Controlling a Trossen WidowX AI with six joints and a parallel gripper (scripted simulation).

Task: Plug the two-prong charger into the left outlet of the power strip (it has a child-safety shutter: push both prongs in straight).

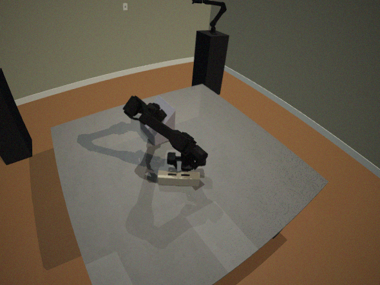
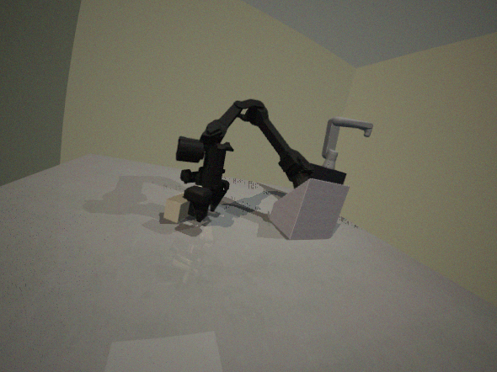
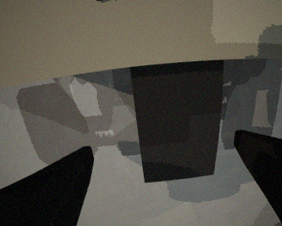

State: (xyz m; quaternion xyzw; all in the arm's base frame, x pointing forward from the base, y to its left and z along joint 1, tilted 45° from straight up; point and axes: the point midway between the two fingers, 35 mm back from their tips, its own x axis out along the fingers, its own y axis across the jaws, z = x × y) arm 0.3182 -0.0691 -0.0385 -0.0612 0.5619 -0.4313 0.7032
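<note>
My gripper tip is now 40 mm short of the black two-prong charger, 30 mm to the left of it and 10 mm below it.
</note>
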